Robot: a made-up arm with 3 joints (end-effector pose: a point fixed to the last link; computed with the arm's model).
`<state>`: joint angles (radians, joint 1 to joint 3).
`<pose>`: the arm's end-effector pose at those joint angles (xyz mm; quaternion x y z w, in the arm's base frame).
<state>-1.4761 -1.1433 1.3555</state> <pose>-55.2 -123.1 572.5 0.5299 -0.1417 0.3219 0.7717</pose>
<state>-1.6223 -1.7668 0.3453</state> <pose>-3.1 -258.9 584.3 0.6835 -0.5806 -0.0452 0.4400</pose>
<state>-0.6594 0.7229 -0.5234</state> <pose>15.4 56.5 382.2 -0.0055 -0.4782 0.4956 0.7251</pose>
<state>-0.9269 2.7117 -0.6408</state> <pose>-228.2 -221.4 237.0 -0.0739 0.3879 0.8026 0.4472</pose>
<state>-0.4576 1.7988 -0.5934</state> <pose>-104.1 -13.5 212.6 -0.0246 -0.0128 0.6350 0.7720</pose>
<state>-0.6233 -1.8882 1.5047</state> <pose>-155.9 -197.6 550.4 0.6037 -0.5066 -0.0565 0.6130</pose>
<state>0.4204 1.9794 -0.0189</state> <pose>-85.0 -18.5 206.1 -0.0272 0.3363 0.1667 0.9265</pose>
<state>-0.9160 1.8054 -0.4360</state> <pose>-140.7 -50.3 210.1 -0.0724 0.0376 0.7741 0.6278</pose>
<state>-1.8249 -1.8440 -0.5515</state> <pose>25.5 -305.4 572.7 0.5588 -0.7389 -0.2990 0.2288</pose>
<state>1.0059 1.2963 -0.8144</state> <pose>86.5 -139.9 281.4 -0.2266 -0.2494 -0.0579 0.9397</pose>
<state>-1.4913 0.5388 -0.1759</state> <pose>-114.0 61.6 405.5 0.1511 -0.3917 0.7017 0.5757</pose>
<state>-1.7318 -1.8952 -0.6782</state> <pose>2.9 -326.5 562.1 0.4820 -0.7774 -0.3649 0.1734</pose>
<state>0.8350 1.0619 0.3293</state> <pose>56.0 -133.6 289.5 -0.0989 0.1108 -0.2860 0.9466</pose>
